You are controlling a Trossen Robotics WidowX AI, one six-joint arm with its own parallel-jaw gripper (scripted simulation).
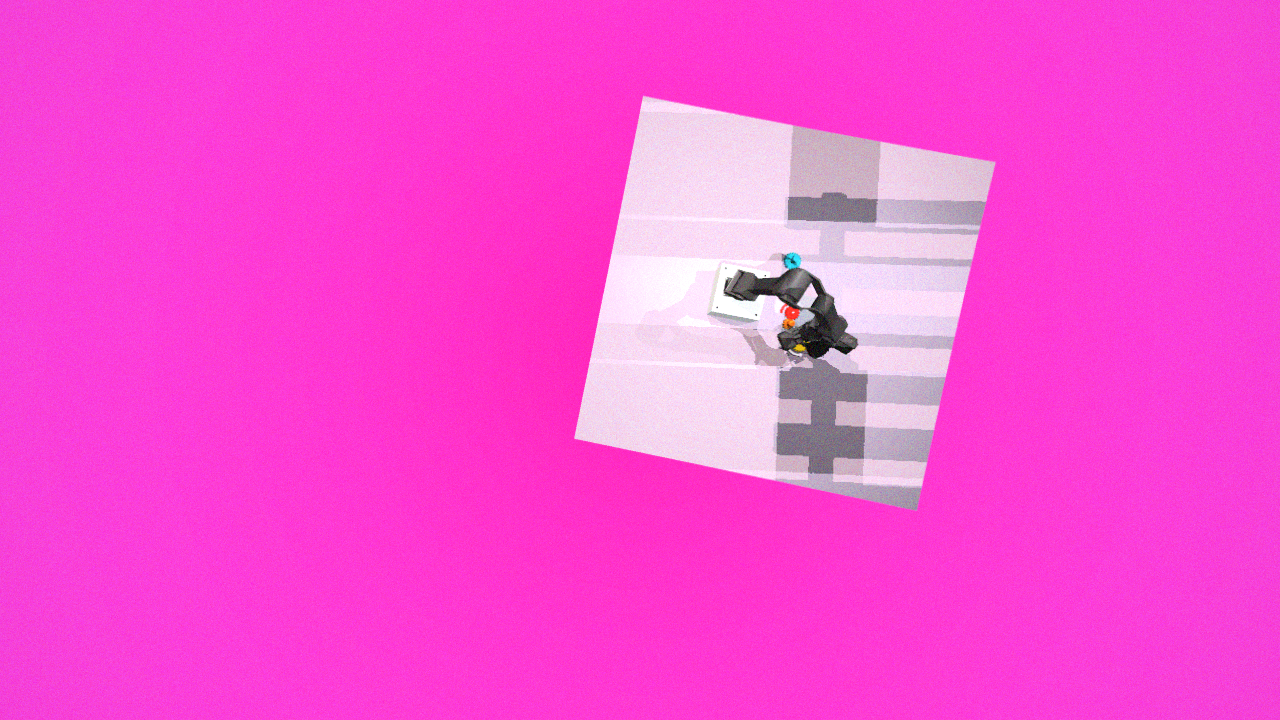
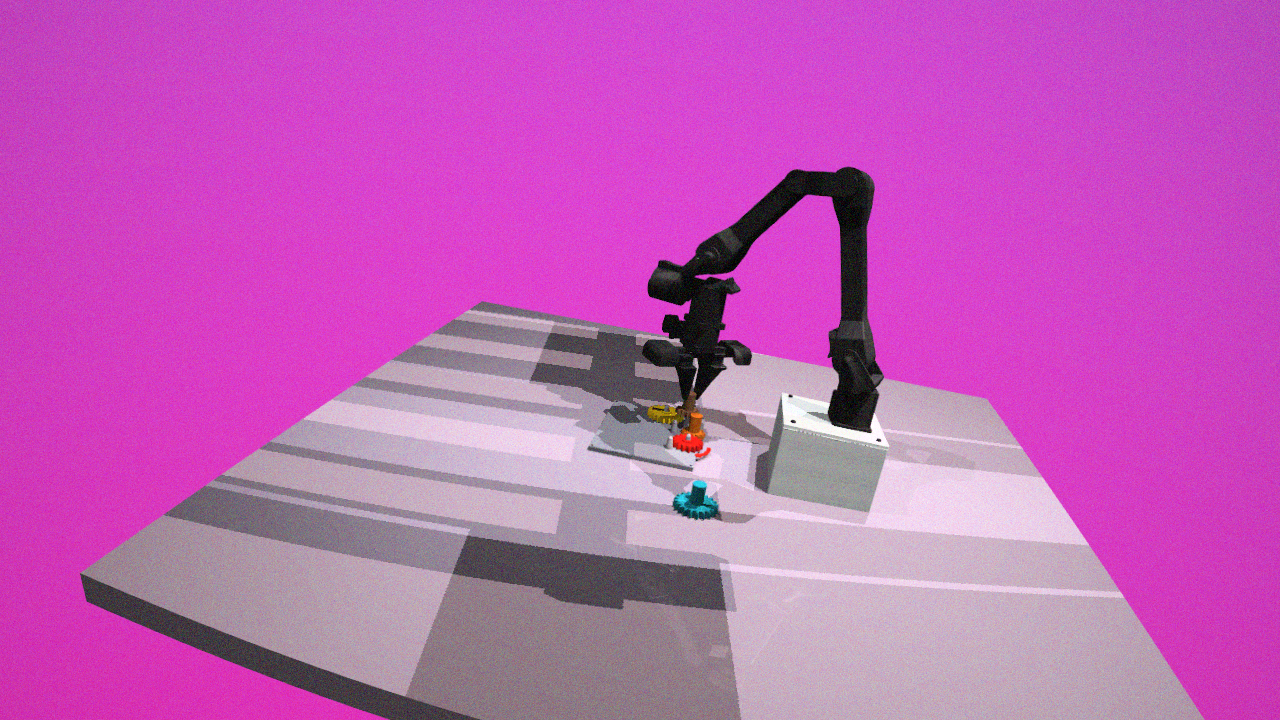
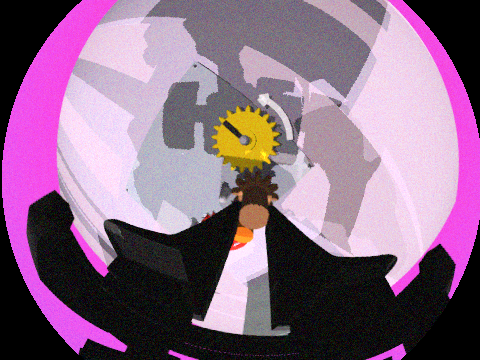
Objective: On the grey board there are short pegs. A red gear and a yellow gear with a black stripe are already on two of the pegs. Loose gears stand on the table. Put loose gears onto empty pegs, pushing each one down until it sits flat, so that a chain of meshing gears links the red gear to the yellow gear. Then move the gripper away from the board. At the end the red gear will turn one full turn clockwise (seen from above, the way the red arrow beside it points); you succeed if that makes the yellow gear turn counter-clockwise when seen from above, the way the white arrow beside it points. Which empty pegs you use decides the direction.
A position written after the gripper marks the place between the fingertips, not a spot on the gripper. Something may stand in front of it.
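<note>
Teal gear (image 2: 697, 504); image 3 does not show it, hidden by the gripper. Brown gear (image 3: 256, 195); image 1 does not show it, hidden by the gripper. Gripper (image 2: 689, 399), (image 1: 796, 333), (image 3: 254, 209), holding the brown gear.
</note>
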